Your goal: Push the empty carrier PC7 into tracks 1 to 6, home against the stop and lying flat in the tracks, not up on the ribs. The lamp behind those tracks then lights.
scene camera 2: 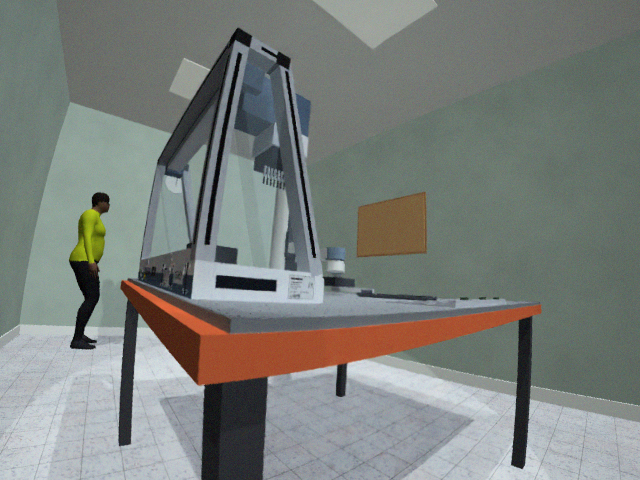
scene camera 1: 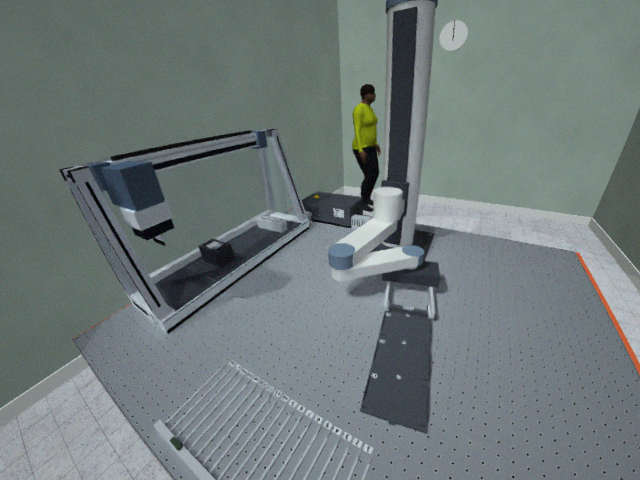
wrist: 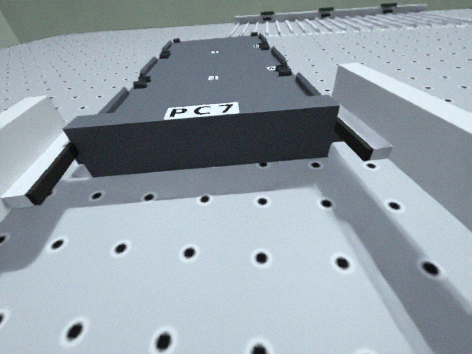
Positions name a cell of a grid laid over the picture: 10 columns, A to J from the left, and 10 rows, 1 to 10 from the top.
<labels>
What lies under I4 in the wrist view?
The gripper.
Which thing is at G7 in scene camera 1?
The gripper.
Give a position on a carrier PC7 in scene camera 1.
G9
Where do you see a carrier PC7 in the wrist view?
E3
</labels>
